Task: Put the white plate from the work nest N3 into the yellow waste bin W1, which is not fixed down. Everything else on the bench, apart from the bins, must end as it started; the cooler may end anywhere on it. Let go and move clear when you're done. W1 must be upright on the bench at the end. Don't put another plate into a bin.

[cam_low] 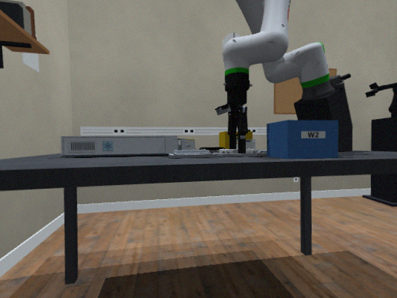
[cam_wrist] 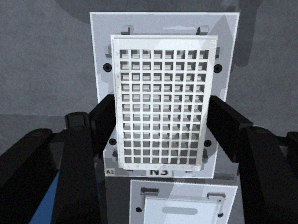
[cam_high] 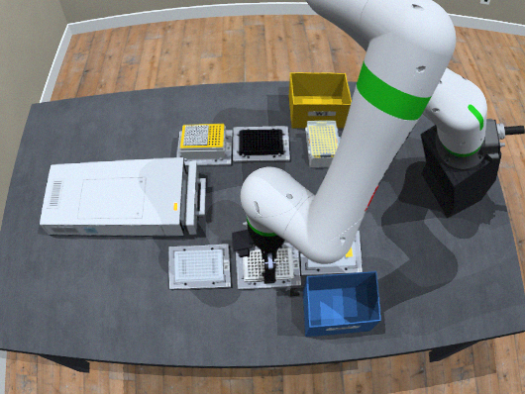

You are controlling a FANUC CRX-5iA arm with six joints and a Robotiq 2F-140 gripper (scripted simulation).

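Now: hand 30 mm above the grey nest. From my hand the other things lie so: black plate: 60 mm ahead, 380 mm to the right, 20 mm below; then white plate: 180 mm ahead, 20 mm to the left, 20 mm below; then blue bin W2: 190 mm behind, 110 mm to the left.
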